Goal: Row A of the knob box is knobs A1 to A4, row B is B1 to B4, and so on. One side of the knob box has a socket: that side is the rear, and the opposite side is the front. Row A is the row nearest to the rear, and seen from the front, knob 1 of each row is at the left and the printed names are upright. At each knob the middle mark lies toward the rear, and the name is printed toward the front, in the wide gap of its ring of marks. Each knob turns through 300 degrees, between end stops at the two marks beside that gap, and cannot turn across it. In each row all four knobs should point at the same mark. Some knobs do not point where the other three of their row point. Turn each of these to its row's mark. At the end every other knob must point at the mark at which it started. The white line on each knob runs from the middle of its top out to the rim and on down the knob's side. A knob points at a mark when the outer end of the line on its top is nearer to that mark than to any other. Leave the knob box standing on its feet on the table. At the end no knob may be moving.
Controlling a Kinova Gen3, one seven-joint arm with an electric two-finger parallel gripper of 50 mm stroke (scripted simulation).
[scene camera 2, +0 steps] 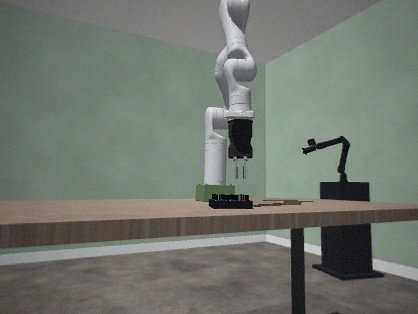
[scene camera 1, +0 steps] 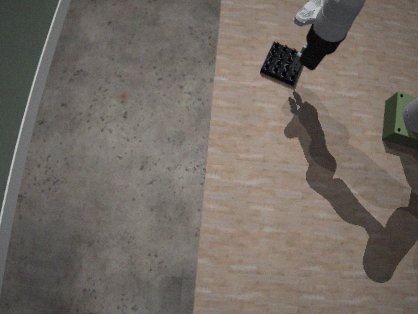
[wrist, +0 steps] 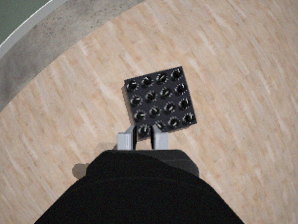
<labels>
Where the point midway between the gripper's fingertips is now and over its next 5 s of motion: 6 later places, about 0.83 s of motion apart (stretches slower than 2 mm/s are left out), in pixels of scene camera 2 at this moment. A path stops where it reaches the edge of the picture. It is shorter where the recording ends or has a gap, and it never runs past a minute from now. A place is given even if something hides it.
My gripper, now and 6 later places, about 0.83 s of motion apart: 240,178; 239,182; 240,190; 240,192; 240,196; 239,195; 239,184
</labels>
